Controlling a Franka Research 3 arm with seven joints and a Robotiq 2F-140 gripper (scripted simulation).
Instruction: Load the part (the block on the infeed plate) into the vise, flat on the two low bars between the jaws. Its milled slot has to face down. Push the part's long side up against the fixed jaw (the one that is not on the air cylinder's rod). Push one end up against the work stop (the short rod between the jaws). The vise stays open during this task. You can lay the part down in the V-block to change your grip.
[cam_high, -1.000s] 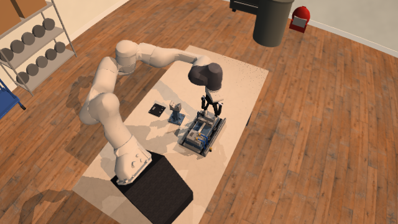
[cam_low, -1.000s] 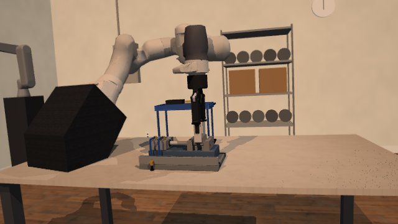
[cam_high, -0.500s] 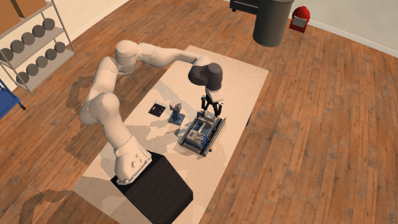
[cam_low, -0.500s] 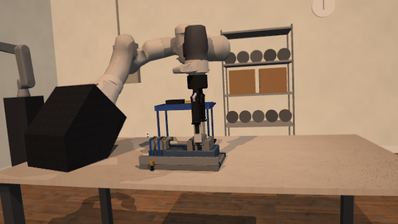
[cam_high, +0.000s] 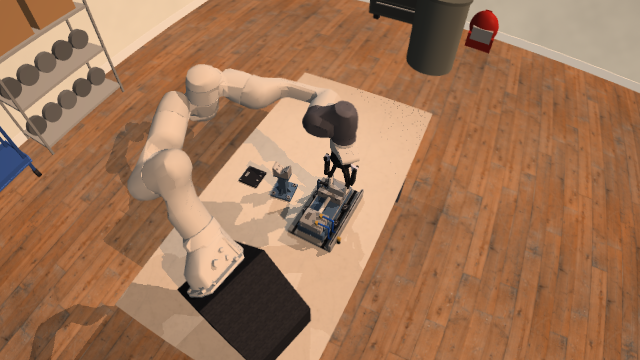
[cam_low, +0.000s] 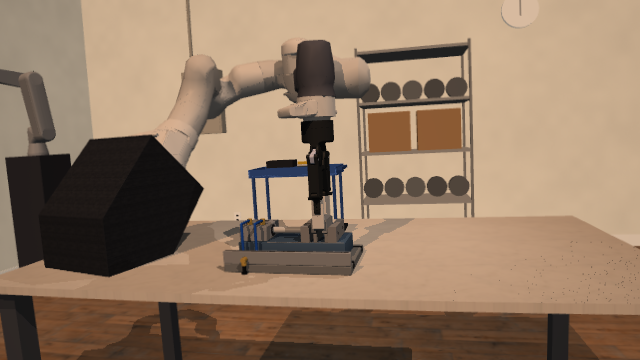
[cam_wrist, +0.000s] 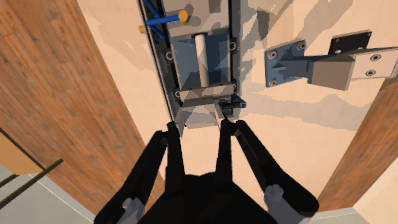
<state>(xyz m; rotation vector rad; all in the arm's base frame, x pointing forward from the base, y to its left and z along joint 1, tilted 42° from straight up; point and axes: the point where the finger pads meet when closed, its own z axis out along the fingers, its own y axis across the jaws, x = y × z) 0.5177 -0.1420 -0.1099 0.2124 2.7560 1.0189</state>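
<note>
My hand is 30 mm above the part. The rest, counted from my hand: vise: 80 mm below, 70 mm behind, 20 mm to the left; dark infeed plate: 390 mm to the left, 120 mm below, 30 mm behind.
</note>
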